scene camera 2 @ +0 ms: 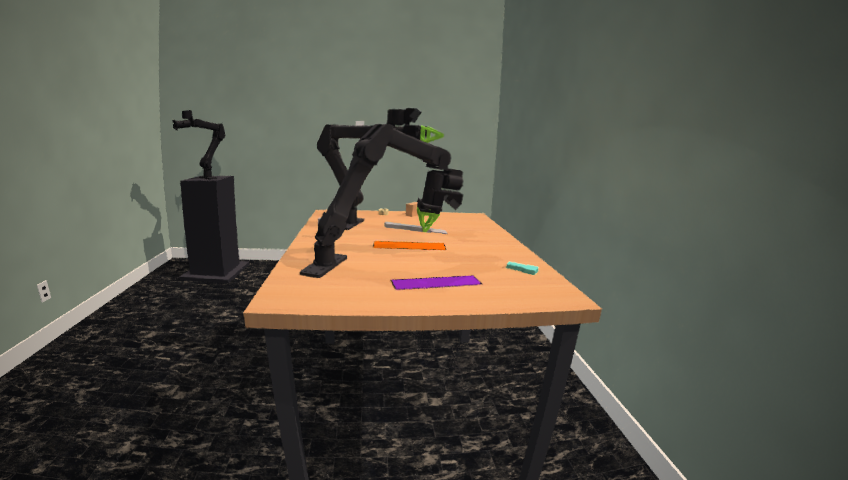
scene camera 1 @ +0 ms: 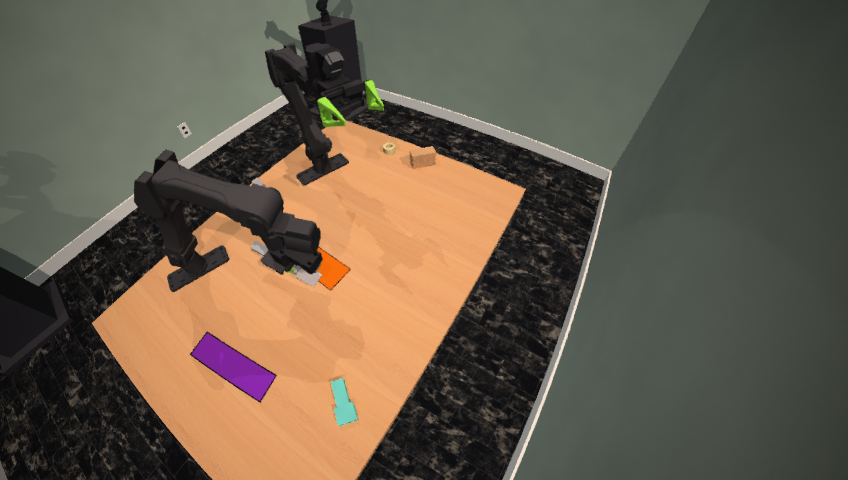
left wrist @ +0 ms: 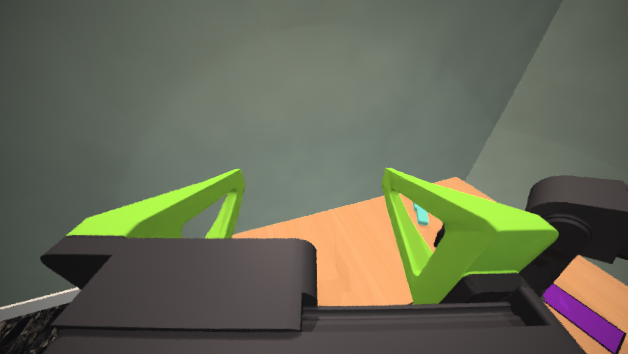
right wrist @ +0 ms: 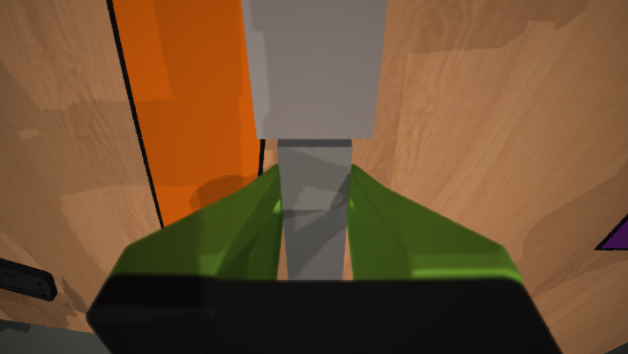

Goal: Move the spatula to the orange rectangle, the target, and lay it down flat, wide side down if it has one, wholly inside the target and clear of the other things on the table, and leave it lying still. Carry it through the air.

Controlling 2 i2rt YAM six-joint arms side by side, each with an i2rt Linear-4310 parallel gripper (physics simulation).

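Places are measured from the left arm's base along level axes (x ahead, y left, z up), in centimetres.
Where they show: left gripper, fingertip midpoint: (scene camera 2: 441, 135) (scene camera 1: 364, 115) (left wrist: 313, 176); right gripper, fingertip midpoint: (scene camera 2: 423, 230) (scene camera 1: 293, 267) (right wrist: 315, 177); left arm's base at its link origin: (scene camera 2: 349, 224) (scene camera 1: 323, 169); right arm's base at its link origin: (scene camera 2: 325, 266) (scene camera 1: 199, 268).
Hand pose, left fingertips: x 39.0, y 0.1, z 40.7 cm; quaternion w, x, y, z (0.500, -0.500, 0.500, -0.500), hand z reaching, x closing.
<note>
Things, the pixels of their top centre, and the offset from my left fingertips. "spot": a spot on its surface instead.
- grey spatula at its top centre: (right wrist: 312, 283) (scene camera 1: 281, 257) (scene camera 2: 416, 222) dx -2.2, dy -29.6, dz -29.9 cm
- purple rectangle at a spot on its surface: (scene camera 2: 437, 282) (scene camera 1: 230, 366) spot: dx +10.3, dy -55.5, dz -40.6 cm
- teal object at its top centre: (scene camera 1: 342, 400) (scene camera 2: 522, 265) (left wrist: 422, 210) dx +34.7, dy -36.2, dz -39.2 cm
- brown block at its top centre: (scene camera 1: 422, 151) (scene camera 2: 414, 203) dx -17.0, dy +31.3, dz -34.7 cm
- small pale ring at its top centre: (scene camera 1: 389, 146) dx -31.6, dy +26.2, dz -38.2 cm
- grey block at its top centre: (scene camera 1: 257, 182) dx -39.8, dy -23.8, dz -33.1 cm
The grey spatula (scene camera 1: 308, 277) (scene camera 2: 399, 226) (right wrist: 320, 70) is held level in the air, its wide blade pointing away from the right wrist. My right gripper (scene camera 1: 290, 270) (scene camera 2: 426, 229) (right wrist: 315, 177) is shut on its handle, just behind the blade. The orange rectangle (scene camera 1: 334, 271) (scene camera 2: 409, 245) (right wrist: 195, 150) lies on the table; in the right wrist view it is at the left of the blade, which covers part of its edge. The arm hides part of it in scene camera 1. My left gripper (scene camera 1: 361, 116) (left wrist: 313, 176) is open and empty, raised at the table's far end.
A purple rectangle (scene camera 1: 232, 365) (scene camera 2: 437, 282) (left wrist: 582, 320) lies nearer the table's front end. A teal object (scene camera 1: 343, 404) (scene camera 2: 522, 268) (left wrist: 422, 215) lies beyond it. A brown block (scene camera 1: 422, 158) (scene camera 2: 410, 209) and a small pale ring (scene camera 1: 389, 152) are at the far end. A grey block (scene camera 1: 257, 182) is partly hidden behind the right arm.
</note>
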